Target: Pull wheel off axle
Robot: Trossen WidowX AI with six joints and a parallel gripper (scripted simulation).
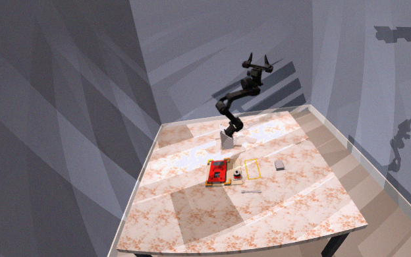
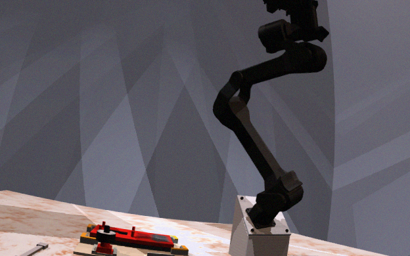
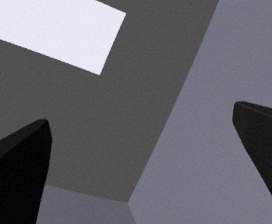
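The mount lies 660 mm below my gripper tip, 260 mm to the right of it and 230 mm ahead of it. Also, from my gripper tip: thin grey bar (690 mm below, 370 mm ahead, 210 mm to the right); grey block (680 mm below, 230 mm ahead, 30 mm to the left).
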